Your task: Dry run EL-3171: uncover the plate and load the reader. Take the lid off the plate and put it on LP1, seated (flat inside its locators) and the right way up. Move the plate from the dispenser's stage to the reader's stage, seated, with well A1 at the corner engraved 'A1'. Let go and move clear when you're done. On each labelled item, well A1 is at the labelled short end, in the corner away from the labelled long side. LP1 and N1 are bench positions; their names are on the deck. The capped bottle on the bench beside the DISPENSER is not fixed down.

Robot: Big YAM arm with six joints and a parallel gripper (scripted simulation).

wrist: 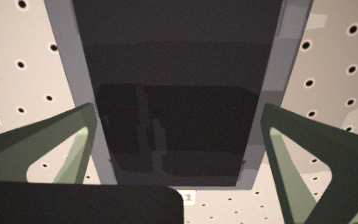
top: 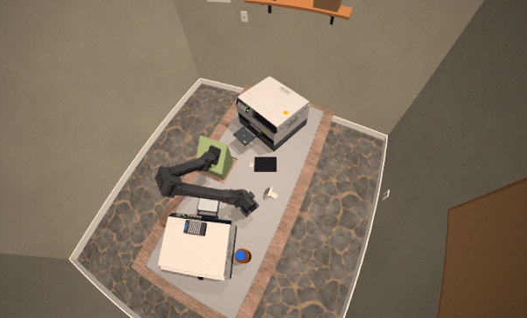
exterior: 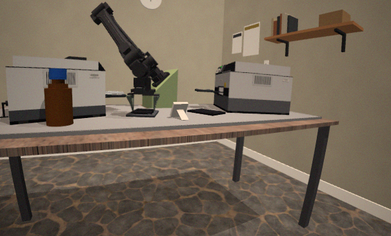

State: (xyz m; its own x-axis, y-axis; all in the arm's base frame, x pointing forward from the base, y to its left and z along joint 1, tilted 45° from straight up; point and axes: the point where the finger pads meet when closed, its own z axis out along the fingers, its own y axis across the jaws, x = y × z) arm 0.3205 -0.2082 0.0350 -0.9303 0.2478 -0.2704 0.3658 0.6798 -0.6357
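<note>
Right now my hand is 1 cm above the dark lid. Round my hand: lidded white well plate (19 cm behind, 13 cm to the right, 6 cm above); black pad (33 cm to the left, 2 cm below); grey pad (2 cm below).
</note>
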